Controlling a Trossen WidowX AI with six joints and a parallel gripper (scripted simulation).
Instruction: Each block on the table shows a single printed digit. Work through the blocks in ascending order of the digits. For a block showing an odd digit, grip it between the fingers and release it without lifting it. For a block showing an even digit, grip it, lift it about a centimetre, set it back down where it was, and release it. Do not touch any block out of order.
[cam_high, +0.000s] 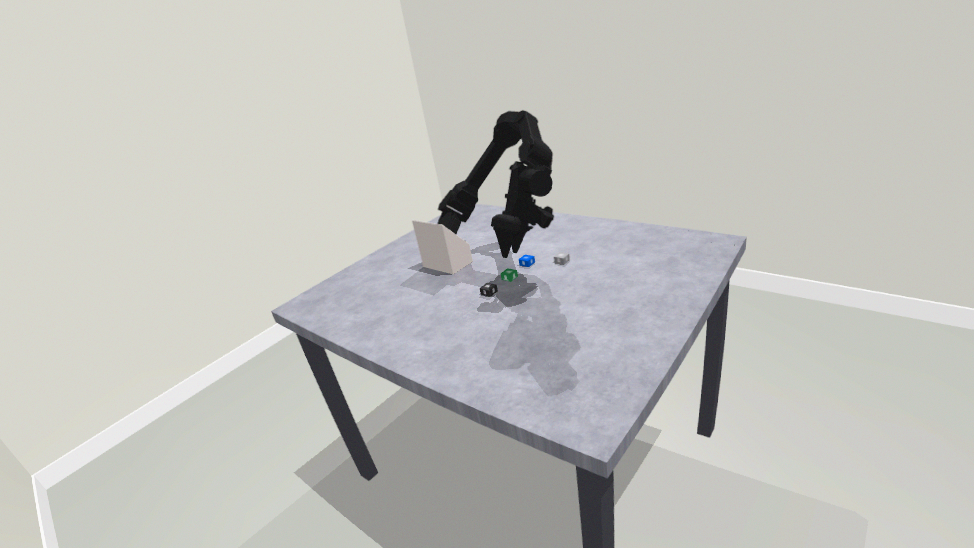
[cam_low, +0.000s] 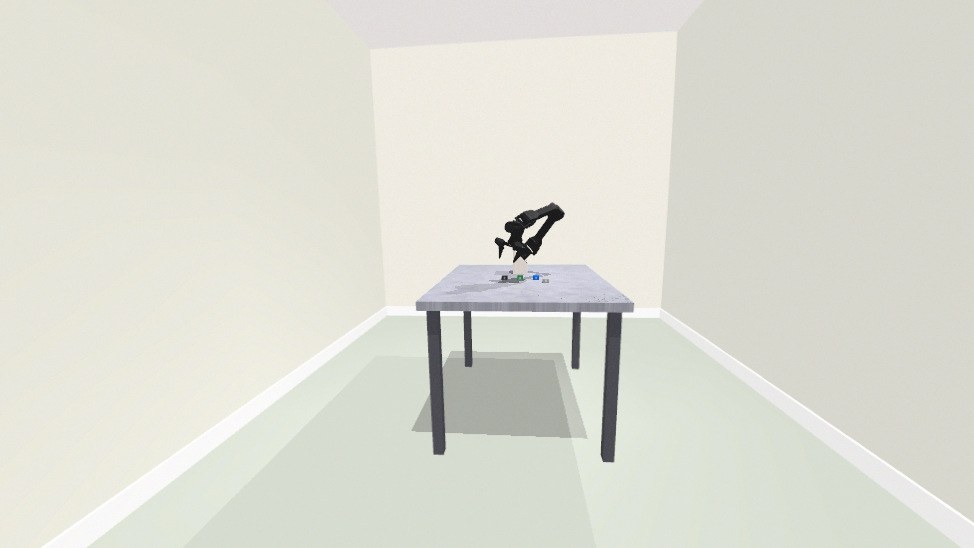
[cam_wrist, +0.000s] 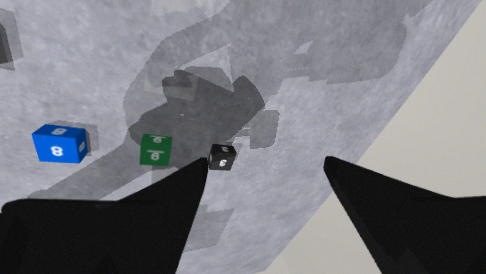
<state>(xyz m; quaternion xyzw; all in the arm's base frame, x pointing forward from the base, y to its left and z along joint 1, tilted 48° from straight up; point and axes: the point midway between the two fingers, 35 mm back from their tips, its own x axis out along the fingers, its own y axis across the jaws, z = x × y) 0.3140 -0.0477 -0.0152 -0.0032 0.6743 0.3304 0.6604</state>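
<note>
The grey block is 210 mm to the left of my gripper tip, 100 mm below it and 10 mm behind it. The rest, counted from my gripper tip: black block: 100 mm below, 80 mm behind, 20 mm to the right; then green block: 100 mm below, 80 mm behind, 70 mm to the left; then blue block: 150 mm to the left, 100 mm below, 90 mm behind.
</note>
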